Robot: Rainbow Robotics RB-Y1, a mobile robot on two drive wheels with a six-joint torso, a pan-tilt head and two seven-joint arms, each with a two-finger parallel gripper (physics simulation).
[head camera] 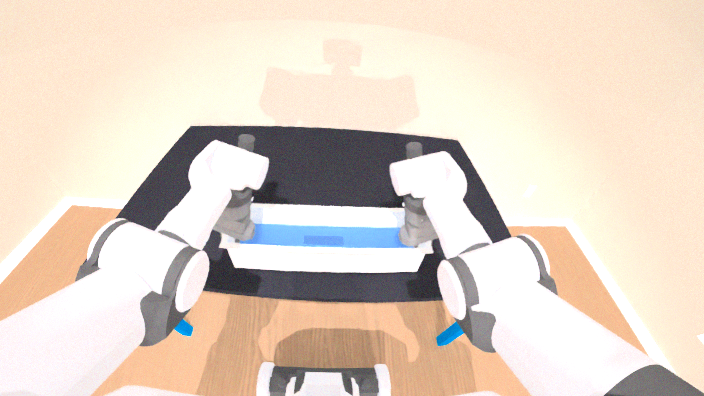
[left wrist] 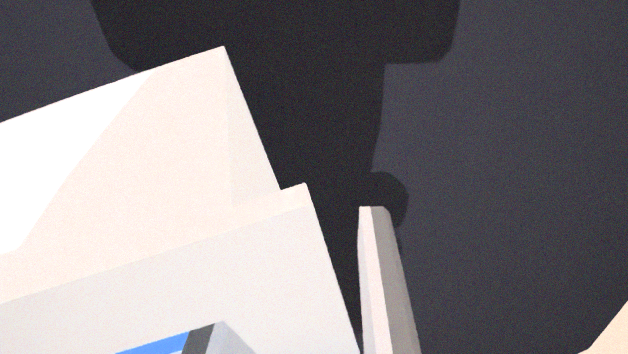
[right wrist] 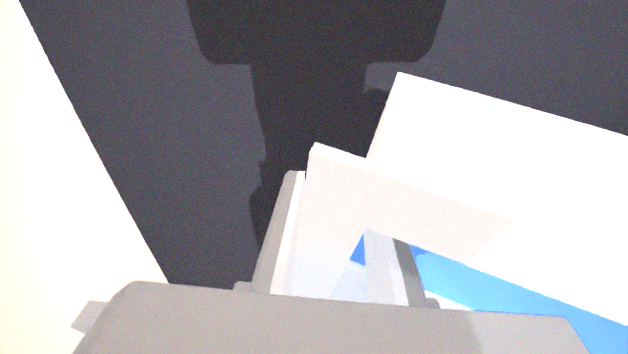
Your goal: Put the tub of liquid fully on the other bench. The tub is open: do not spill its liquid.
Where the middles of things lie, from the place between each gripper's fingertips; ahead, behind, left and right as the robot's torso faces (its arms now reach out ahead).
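Labels:
There is the white tub (left wrist: 146, 208), and my left hand is 26 cm to the left of it and 3 cm short of it.
As for my right gripper, I see that it is 260 mm to the right of the white tub, 30 mm short of it and 10 mm above it.

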